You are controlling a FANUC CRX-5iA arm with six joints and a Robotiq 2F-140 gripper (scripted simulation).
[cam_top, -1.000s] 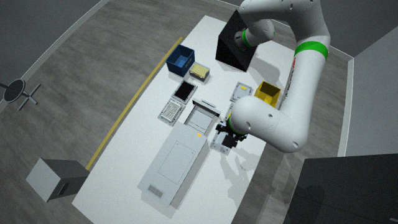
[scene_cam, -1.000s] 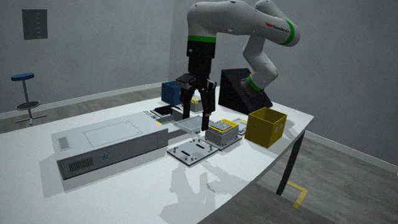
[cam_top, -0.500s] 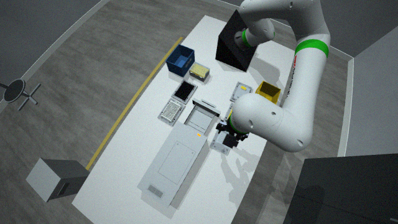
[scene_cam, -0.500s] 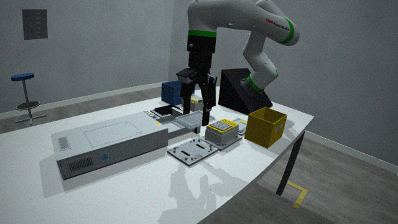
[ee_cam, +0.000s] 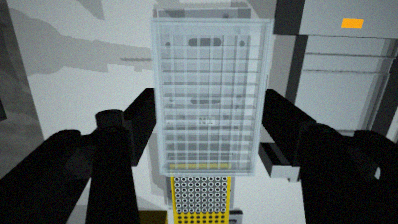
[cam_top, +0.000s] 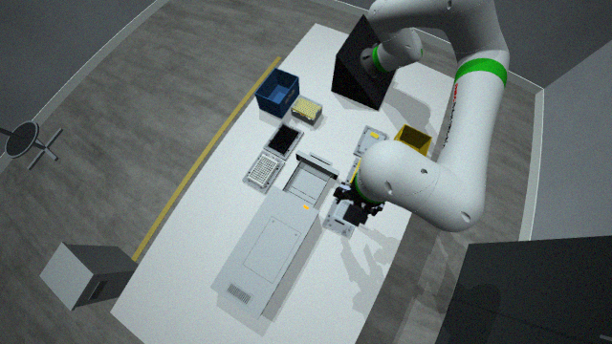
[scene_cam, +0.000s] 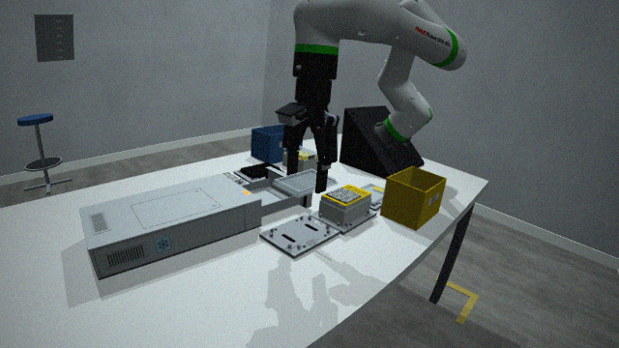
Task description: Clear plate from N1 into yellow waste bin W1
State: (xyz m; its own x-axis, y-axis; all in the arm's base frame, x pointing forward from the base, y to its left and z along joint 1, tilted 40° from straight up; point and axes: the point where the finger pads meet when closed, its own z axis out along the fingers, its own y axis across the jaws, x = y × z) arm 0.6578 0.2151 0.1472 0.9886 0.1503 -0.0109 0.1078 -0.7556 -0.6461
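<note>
Now: the yellow waste bin 36 cm behind my hand, 9 cm to the left of it and 13 cm below it. Round my hand: grey fixture plate (16 cm below); then yellow-topped tip box (17 cm behind, 2 cm to the right, 11 cm below); then clear plate (2 cm below).
</note>
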